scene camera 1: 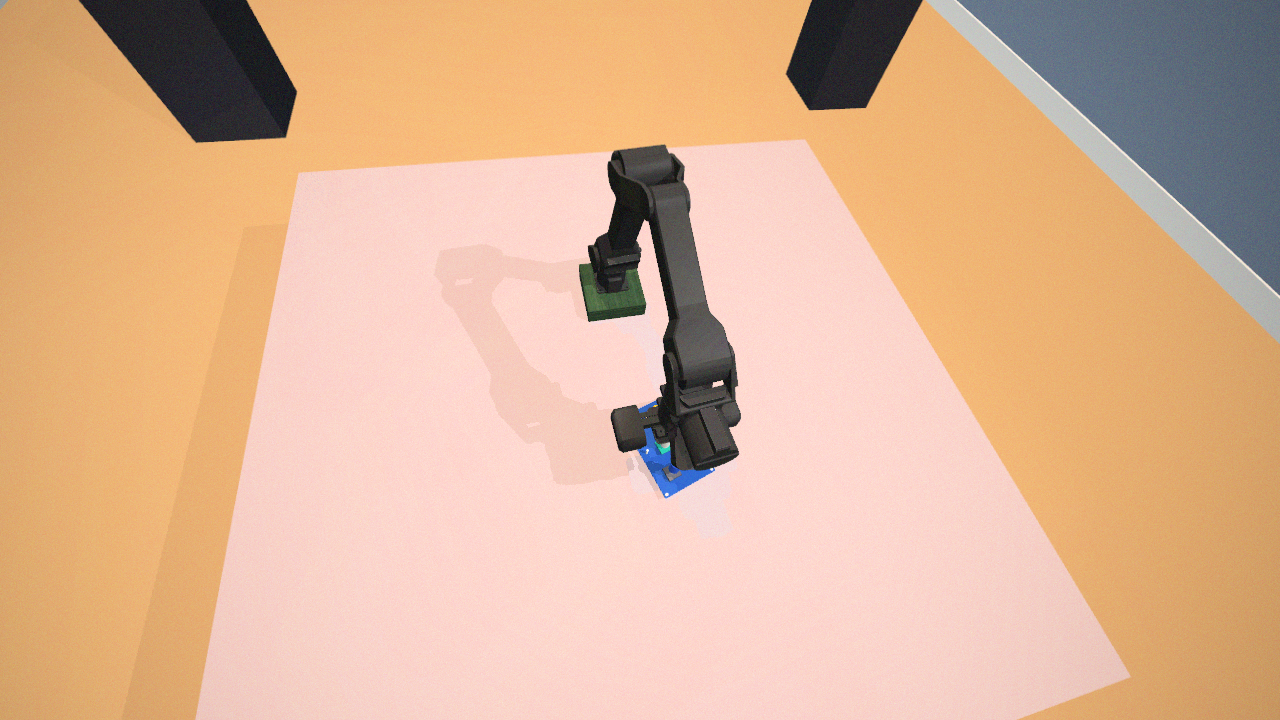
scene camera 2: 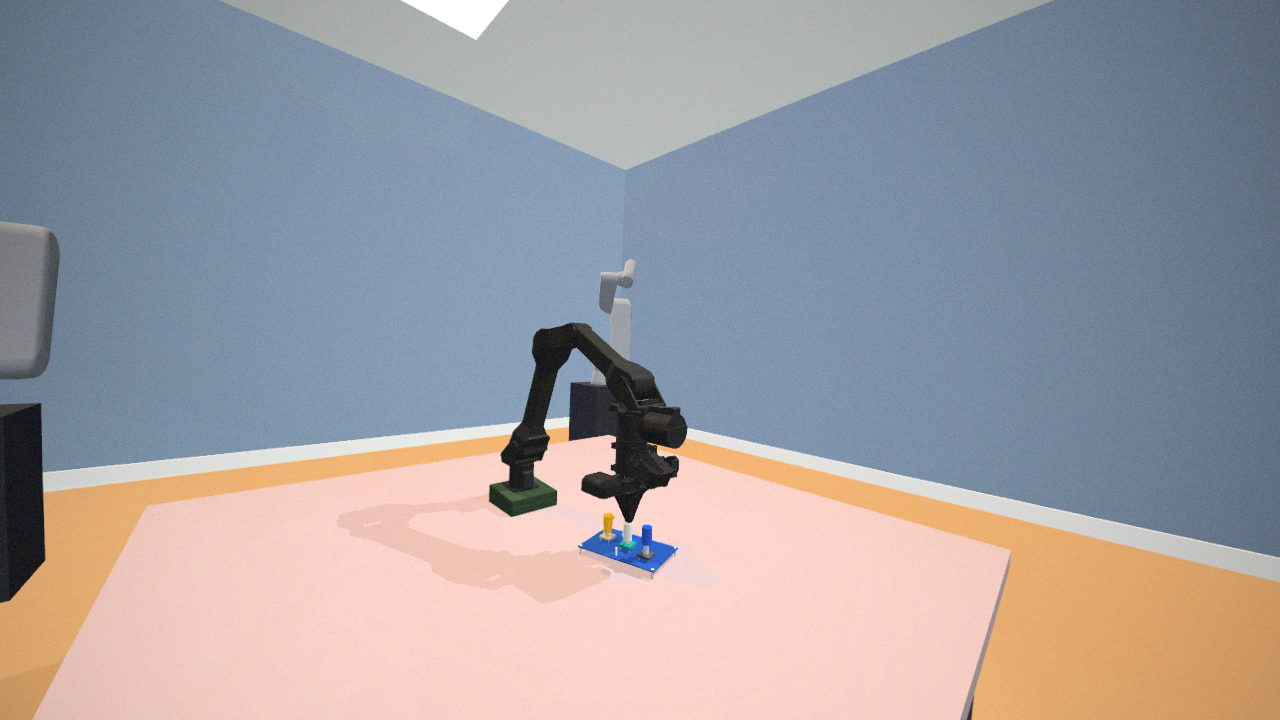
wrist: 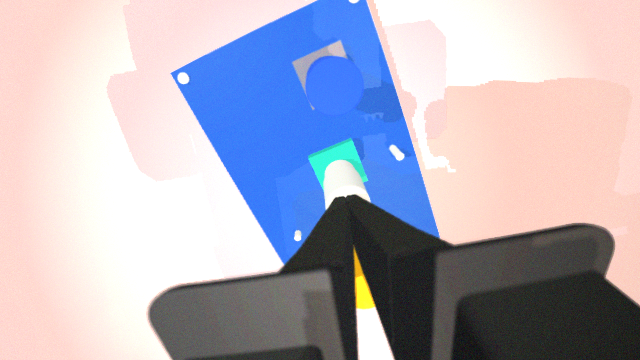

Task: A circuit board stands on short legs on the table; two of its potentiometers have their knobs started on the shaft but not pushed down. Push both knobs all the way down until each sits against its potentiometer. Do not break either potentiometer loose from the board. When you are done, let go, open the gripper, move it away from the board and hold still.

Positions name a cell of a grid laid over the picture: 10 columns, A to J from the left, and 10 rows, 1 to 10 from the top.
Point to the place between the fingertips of my gripper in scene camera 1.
At F7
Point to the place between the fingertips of my gripper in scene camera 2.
At E8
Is my gripper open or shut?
Shut.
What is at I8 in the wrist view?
My gripper.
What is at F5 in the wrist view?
A white knob.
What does my gripper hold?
Nothing.
